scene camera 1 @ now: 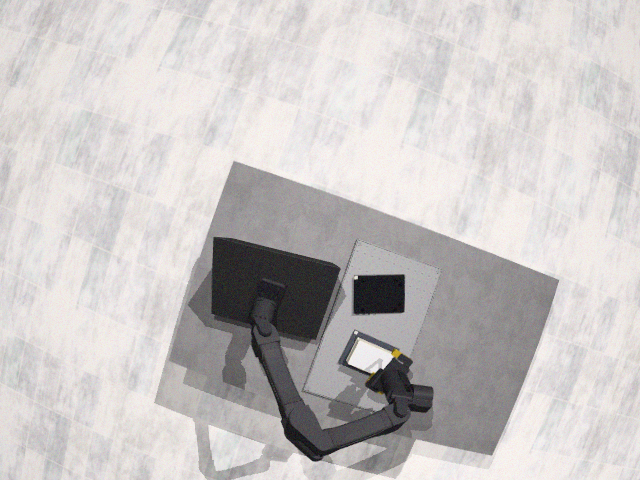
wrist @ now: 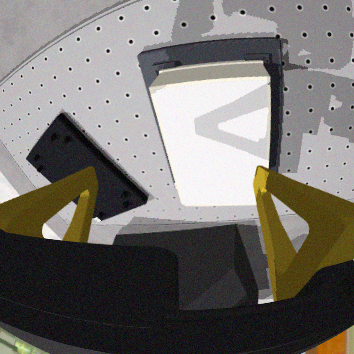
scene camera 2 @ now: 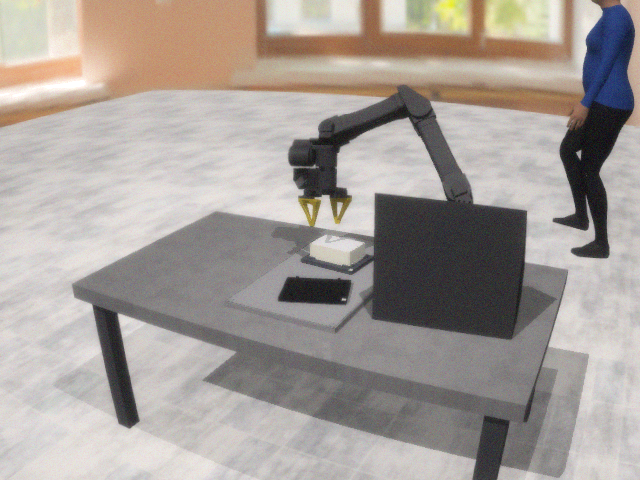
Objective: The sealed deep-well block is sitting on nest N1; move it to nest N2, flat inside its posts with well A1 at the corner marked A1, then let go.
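Frame: origin at the arm's base, x ahead, y left, z up, level; millimetres.
Seen in the pictures: gripper, fingertip midpoint: (scene camera 1: 384, 361) (wrist: 174, 174) (scene camera 2: 324, 225); arm's base, origin of the base link: (scene camera 1: 265, 302) (scene camera 2: 460, 240).
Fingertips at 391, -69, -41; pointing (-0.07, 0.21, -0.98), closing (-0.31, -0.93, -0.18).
Note:
Offsets run from my fingertips to a thing's top centre, as dx, dy, dz. "pt": to the spot under its first point. Level surfaces: height alone.
The sealed block @[-29, -17, -52] (scene camera 1: 364, 356) (scene camera 2: 336, 249) (wrist: 175, 130), pale with a white top, sits on dark nest N1 (scene camera 1: 348, 351) (scene camera 2: 330, 264) (wrist: 210, 51). Black nest N2 @[-66, +185, -84] (scene camera 1: 378, 294) (scene camera 2: 314, 290) (wrist: 75, 150) stands apart from it on the same board, with no block on it. Each nest shows a small white mark at one corner in both scene views. My gripper (scene camera 1: 385, 368) (scene camera 2: 325, 224) (wrist: 174, 174) is open and empty, pointing down above the block's level, off towards its far side in scene camera 2. A finger shadow falls on the block's top. The block's A1 corner cannot be made out.
The perforated grey board @[pt +43, +268, -106] (scene camera 1: 418, 279) (scene camera 2: 258, 299) lies on the grey table @[dz -119] (scene camera 1: 491, 310) (scene camera 2: 155, 273). A tall dark box or panel (scene camera 1: 305, 284) (scene camera 2: 449, 263) stands beside the board. A person (scene camera 2: 610, 62) stands beyond the table at the right in scene camera 2.

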